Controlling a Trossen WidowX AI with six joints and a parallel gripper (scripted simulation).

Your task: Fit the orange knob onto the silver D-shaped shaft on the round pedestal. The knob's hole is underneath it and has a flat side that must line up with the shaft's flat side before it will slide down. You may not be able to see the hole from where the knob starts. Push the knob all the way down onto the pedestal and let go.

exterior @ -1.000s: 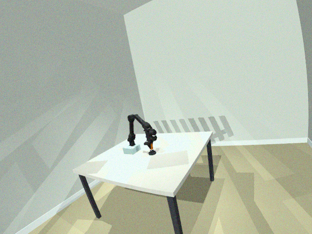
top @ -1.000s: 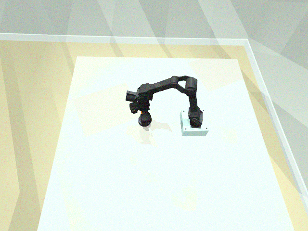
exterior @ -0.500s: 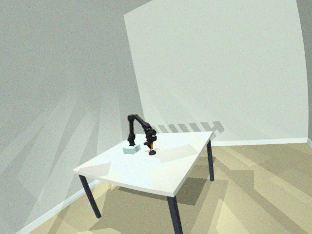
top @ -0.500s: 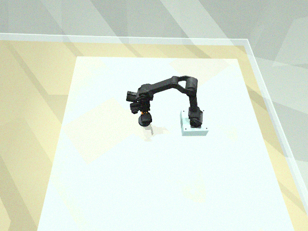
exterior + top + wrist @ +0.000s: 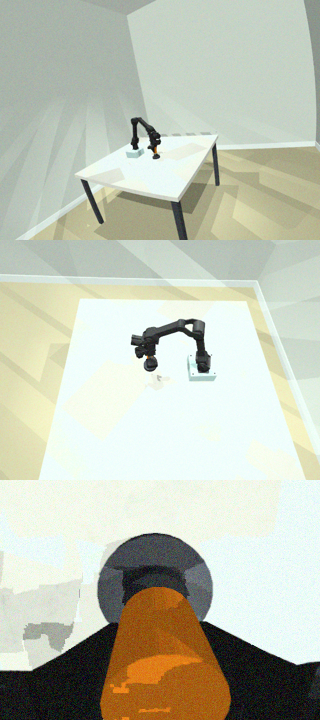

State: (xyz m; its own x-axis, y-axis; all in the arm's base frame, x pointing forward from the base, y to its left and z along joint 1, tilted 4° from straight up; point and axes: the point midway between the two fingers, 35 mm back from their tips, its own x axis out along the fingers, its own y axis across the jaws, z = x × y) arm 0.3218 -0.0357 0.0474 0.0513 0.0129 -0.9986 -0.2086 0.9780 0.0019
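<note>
Right now my gripper tip is 40 mm above the round pedestal. Also, from my gripper tip: orange knob 30 mm above.
</note>
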